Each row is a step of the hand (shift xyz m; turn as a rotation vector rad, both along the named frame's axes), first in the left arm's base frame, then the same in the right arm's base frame.
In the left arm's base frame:
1: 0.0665 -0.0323 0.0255 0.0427 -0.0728 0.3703
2: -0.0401 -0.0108 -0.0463 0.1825 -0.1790 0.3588
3: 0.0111 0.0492 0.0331 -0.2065 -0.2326 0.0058
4: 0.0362 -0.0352 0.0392 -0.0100 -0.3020 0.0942
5: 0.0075 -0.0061 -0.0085 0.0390 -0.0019 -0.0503
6: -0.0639 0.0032 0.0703 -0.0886 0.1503 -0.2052
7: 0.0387 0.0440 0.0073 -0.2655 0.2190 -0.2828
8: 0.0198 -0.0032 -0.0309 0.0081 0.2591 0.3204
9: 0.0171 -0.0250 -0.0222 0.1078 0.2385 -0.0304
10: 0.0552 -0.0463 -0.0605 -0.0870 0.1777 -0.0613
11: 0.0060 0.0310 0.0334 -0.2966 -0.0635 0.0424
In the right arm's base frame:
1: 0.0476 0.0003 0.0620 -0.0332 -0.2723 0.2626
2: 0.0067 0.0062 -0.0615 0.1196 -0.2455 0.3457
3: -0.0476 0.0073 0.0364 0.1110 -0.2266 -0.1819
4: 0.0332 -0.0263 0.0479 0.2254 -0.2218 0.0134
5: 0.0110 0.0067 -0.0007 0.0333 0.0541 -0.0037
6: -0.0509 -0.0802 -0.0018 -0.1028 0.1725 -0.1795
7: -0.0237 0.0368 0.0396 -0.2117 0.1699 -0.3532
8: 0.0205 0.0301 -0.0057 -0.3163 -0.0894 0.2486
9: 0.0353 0.0118 -0.0049 -0.1497 0.1959 0.0928
10: 0.0812 0.0474 -0.0041 -0.1696 0.0868 -0.0812
11: -0.0342 -0.0047 0.0303 -0.0825 -0.2139 -0.2031

